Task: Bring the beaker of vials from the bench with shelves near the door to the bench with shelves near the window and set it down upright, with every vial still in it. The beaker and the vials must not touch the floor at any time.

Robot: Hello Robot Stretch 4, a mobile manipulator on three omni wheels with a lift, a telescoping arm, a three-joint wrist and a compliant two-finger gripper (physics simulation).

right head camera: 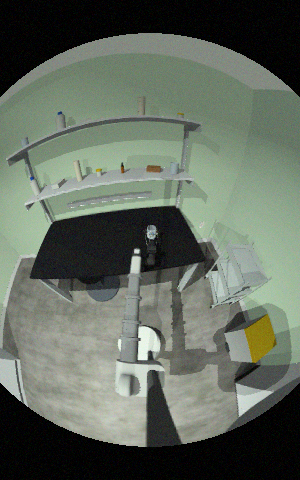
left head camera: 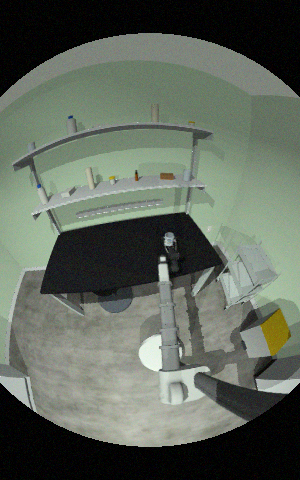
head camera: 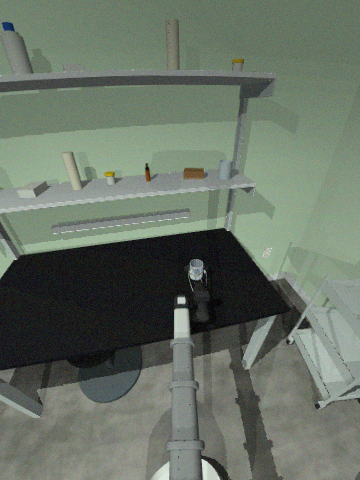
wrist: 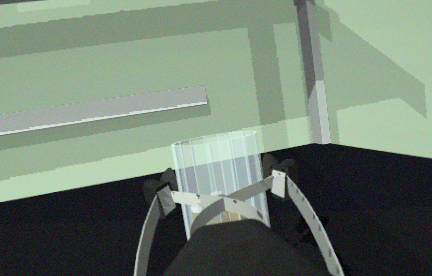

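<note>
The clear beaker of vials (head camera: 196, 268) (left head camera: 169, 237) (right head camera: 151, 231) (wrist: 217, 162) is upright over the right part of the black bench top (head camera: 115, 285) (left head camera: 110, 255) (right head camera: 95, 245). White and brown bits of the vials show low inside it in the wrist view; their number cannot be told. My gripper (head camera: 197, 274) (left head camera: 170, 242) (right head camera: 151, 235) (wrist: 220, 176) is shut on the beaker, with one fingertip at each side of its wall. The wrist hides the beaker's base, so whether it touches the bench cannot be told. No door or window shows.
Above the bench's back, a lower shelf (head camera: 145, 191) and an upper shelf (head camera: 125, 80) hold bottles, jars and boxes. A shelf post (wrist: 314, 75) stands behind to the right. A pale cart (left head camera: 226, 295) stands right of the bench. A round stool (head camera: 112, 377) is underneath. A yellow-sided box (right head camera: 261, 337) stands farther right.
</note>
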